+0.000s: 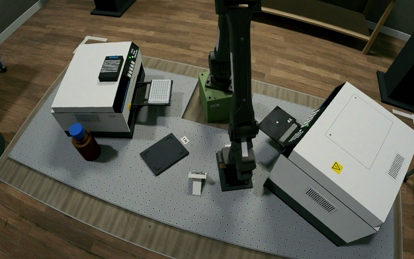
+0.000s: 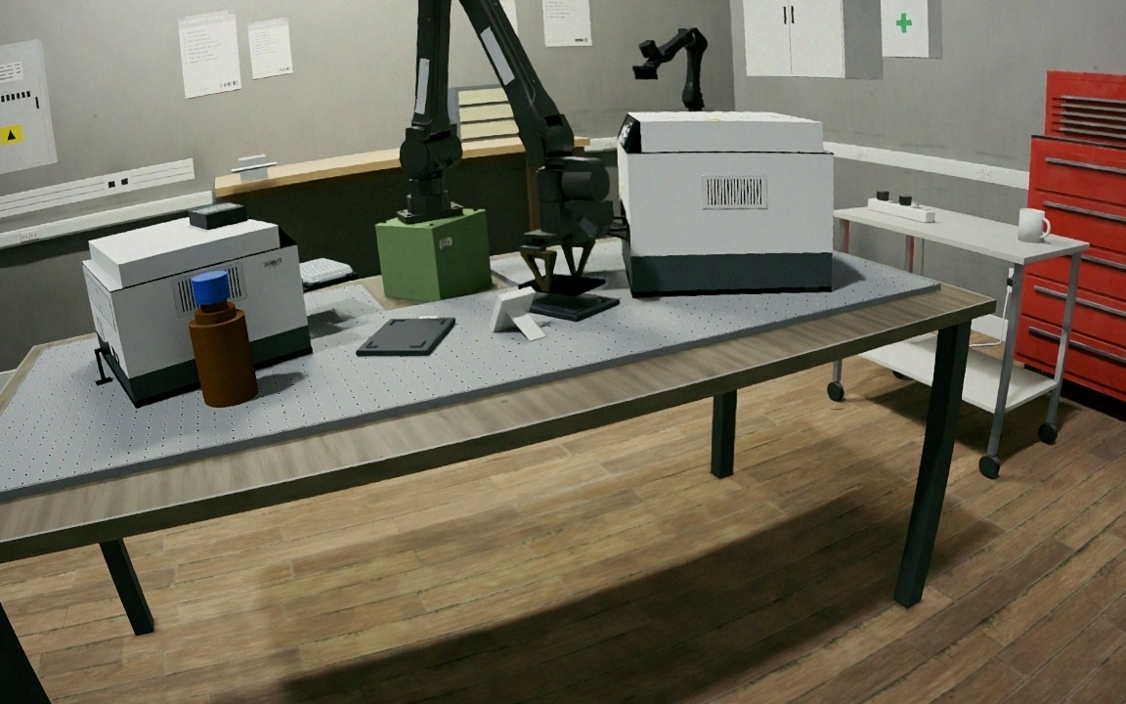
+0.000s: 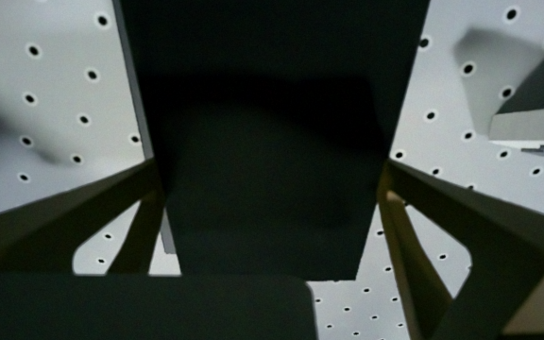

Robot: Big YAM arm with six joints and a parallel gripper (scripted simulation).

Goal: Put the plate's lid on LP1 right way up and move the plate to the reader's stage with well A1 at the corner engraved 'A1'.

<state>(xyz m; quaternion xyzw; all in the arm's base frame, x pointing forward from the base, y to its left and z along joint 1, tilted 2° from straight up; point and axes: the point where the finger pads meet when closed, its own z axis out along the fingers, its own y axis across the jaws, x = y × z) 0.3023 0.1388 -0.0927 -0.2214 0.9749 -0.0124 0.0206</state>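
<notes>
Now: the dark lid 10 mm below my hand. From my hand the other things lie so: well plate (390 mm to the right, 220 mm behind, 40 mm above); LP1 pad (40 mm below); N1 nest (280 mm to the right, 40 mm below, 10 mm ahead).
</notes>
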